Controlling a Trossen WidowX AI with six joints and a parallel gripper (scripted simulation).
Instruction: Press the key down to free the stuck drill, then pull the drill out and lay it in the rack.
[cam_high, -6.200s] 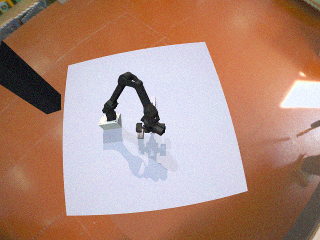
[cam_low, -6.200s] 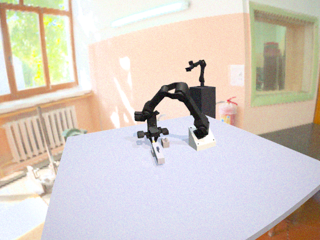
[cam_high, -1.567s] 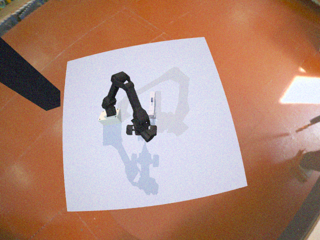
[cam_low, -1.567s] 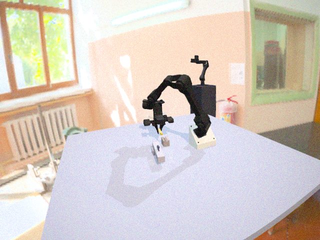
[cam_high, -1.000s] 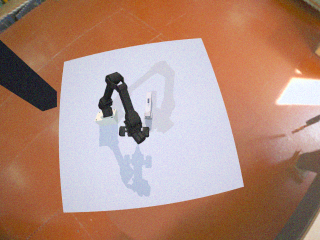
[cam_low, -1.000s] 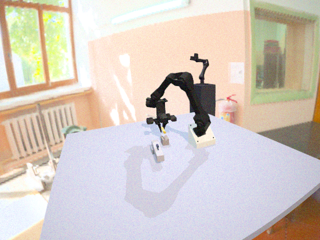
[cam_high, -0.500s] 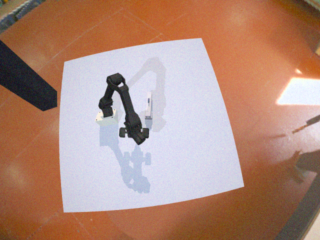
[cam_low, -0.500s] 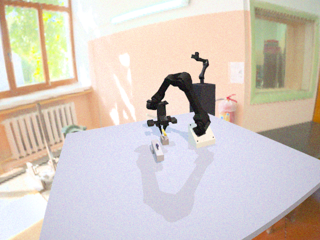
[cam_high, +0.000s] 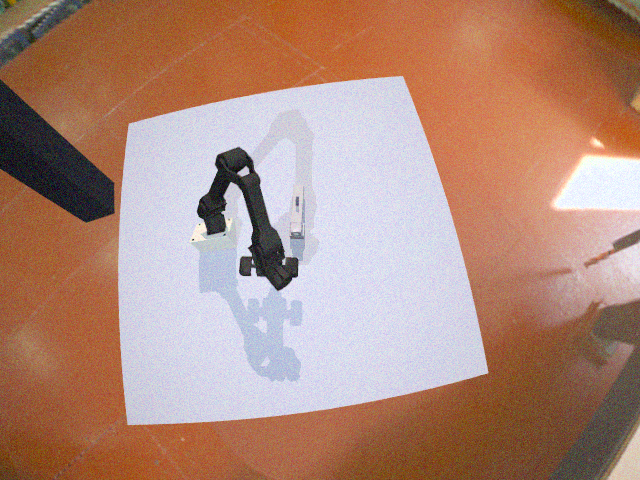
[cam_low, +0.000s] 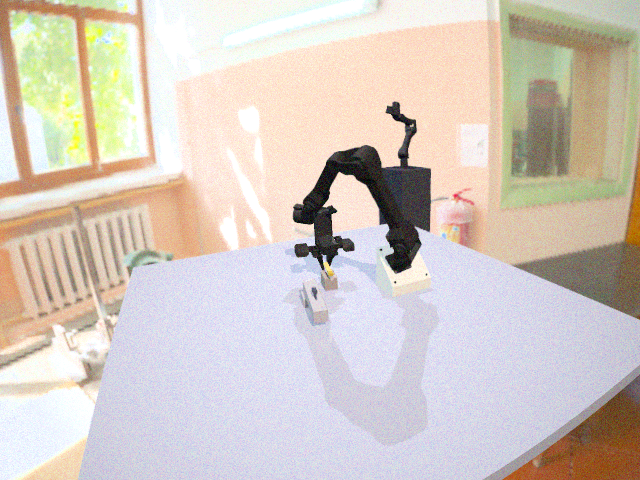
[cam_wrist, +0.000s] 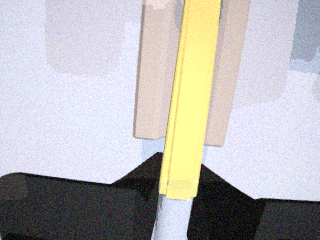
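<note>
My gripper tip is 5 cm to the right of the rack, 1 cm short of it and 1 cm above it. Round my gripper tip: drill (4 cm to the left, 3 cm above, 1 cm ahead); then dark key (21 cm to the left, 14 cm ahead, 3 cm above).
</note>
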